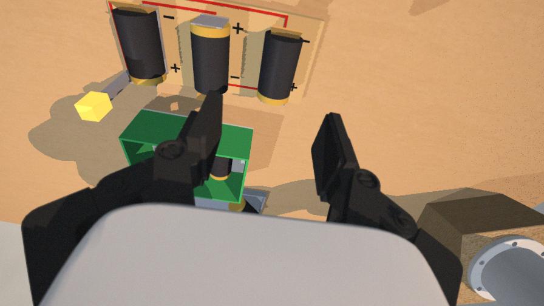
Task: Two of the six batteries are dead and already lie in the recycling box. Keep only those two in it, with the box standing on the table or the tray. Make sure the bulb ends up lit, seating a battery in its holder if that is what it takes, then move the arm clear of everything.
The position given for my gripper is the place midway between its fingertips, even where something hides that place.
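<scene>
Green recycling box (235, 142) visible, pale circuit board (247, 33) too. Likewise my gripper (271, 122).
</scene>
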